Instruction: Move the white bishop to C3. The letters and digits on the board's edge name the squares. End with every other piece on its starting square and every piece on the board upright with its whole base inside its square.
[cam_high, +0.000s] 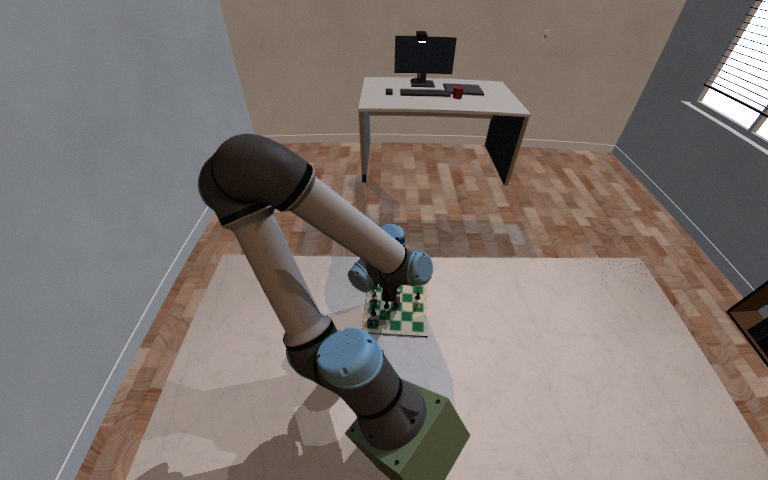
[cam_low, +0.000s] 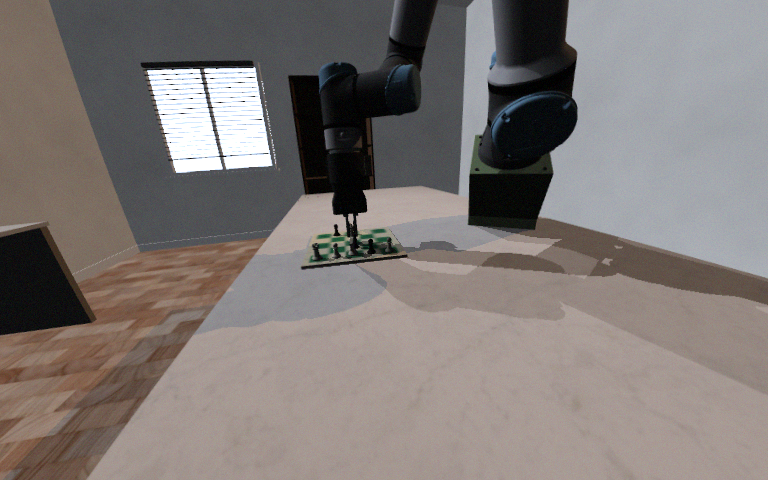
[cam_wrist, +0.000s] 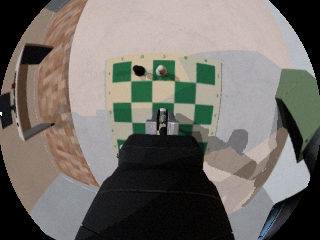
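My hand is 1 cm above the pale piece. Also, from my hand: green-and-white chessboard (4 cm below).
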